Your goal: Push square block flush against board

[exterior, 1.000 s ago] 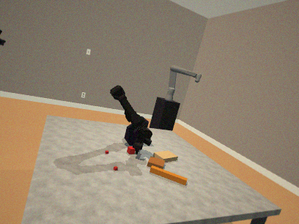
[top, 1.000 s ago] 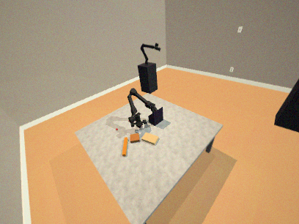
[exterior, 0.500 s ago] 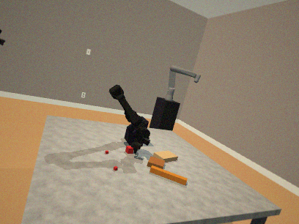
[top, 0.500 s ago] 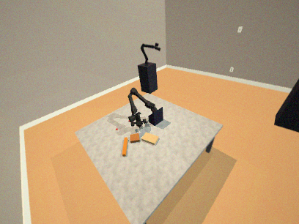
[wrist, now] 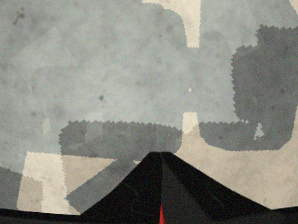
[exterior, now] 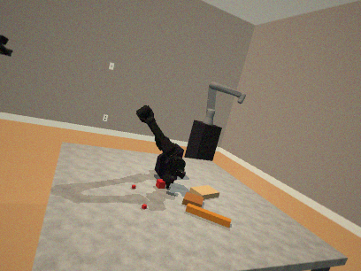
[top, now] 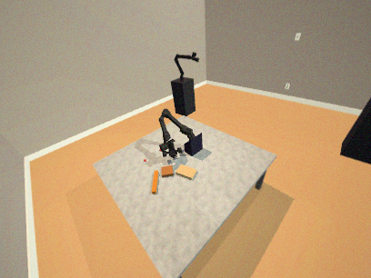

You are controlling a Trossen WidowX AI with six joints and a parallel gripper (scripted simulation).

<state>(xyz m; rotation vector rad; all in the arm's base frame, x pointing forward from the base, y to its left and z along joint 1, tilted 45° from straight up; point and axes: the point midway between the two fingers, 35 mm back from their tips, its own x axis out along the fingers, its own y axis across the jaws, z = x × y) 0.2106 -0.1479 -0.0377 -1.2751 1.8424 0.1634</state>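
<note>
Right now my gripper tip is 3 cm past the red cube, 3 cm to the left of it and 1 cm below it. Round my gripper tip: orange board: 30 cm ahead, 8 cm to the left, 1 cm above; then tan flat block: 6 cm ahead, 22 cm to the left, 1 cm above; then brown square block: 16 cm ahead, 8 cm to the left, 1 cm above.
</note>
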